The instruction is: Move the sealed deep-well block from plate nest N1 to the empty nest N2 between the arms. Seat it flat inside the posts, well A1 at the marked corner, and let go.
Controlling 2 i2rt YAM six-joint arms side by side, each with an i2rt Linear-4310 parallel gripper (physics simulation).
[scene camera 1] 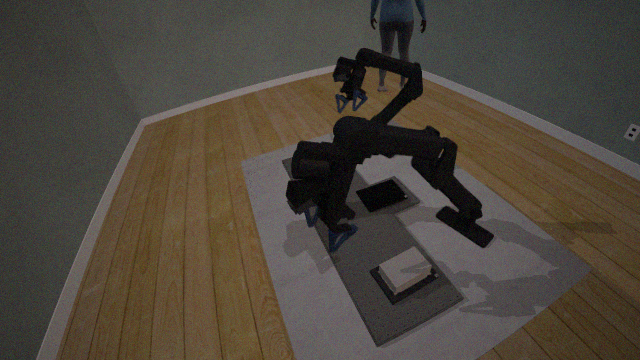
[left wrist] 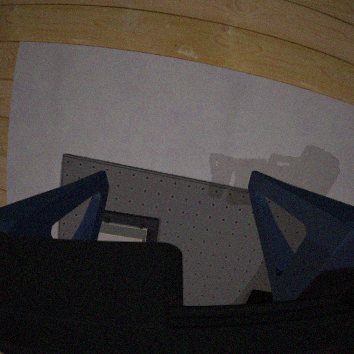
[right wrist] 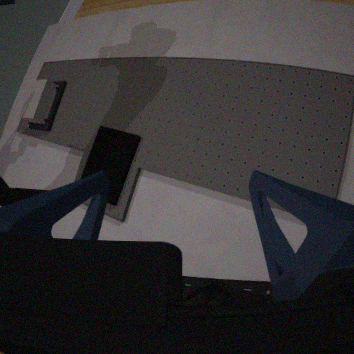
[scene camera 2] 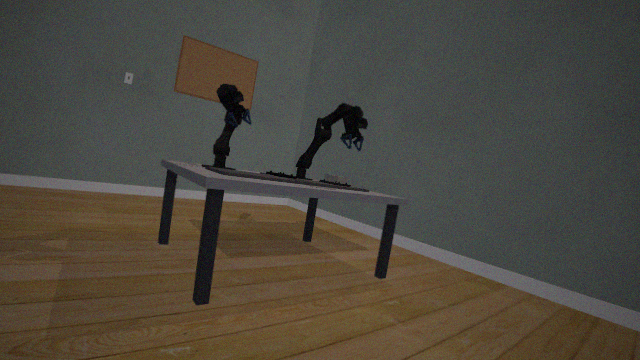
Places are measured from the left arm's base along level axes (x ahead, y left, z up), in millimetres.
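Pixels of known places: left gripper, fingertip midpoint: (scene camera 1: 320,238) (left wrist: 178,178) (scene camera 2: 354,149); right gripper, fingertip midpoint: (scene camera 1: 346,111) (right wrist: 178,178) (scene camera 2: 244,125); left arm's base at its link origin: (scene camera 1: 463,226); right arm's base at its link origin: (right wrist: 216,296).
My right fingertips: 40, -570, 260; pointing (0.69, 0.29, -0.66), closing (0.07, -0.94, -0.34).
Ahead of a thing's pixels: the offset from my right fingertips to its top centre, as dx, dy, dz. Level surfaces: height alone.
The pale deep-well block @[+263, +560, -194] (scene camera 1: 406,270) (scene camera 2: 331,177) (right wrist: 46,102) sits in dark nest N1 @[+263, +559, -226] (scene camera 1: 392,296) (left wrist: 153,226); in the left wrist view part of the block (left wrist: 122,232) shows beside the left finger. Nest N2 @[+68, +269, -226] (scene camera 1: 382,195) (right wrist: 112,160) is a black, empty rectangle on the grey board's side extension. My left gripper (scene camera 1: 322,237) (scene camera 2: 354,148) (left wrist: 178,178) is open and empty, high above the board and away from the block. My right gripper (scene camera 1: 348,110) (scene camera 2: 242,124) (right wrist: 178,178) is open and empty, raised beyond N2. Well A1 and the corner mark cannot be made out.
The grey perforated board @[dz -247] (scene camera 1: 360,295) (left wrist: 210,240) (right wrist: 225,110) lies on the white table @[dz -260] (scene camera 1: 270,220) (left wrist: 125,100). The left arm (scene camera 1: 400,142) arches over the board near N2 in scene camera 1. A person (scene camera 1: 397,30) stands behind the table.
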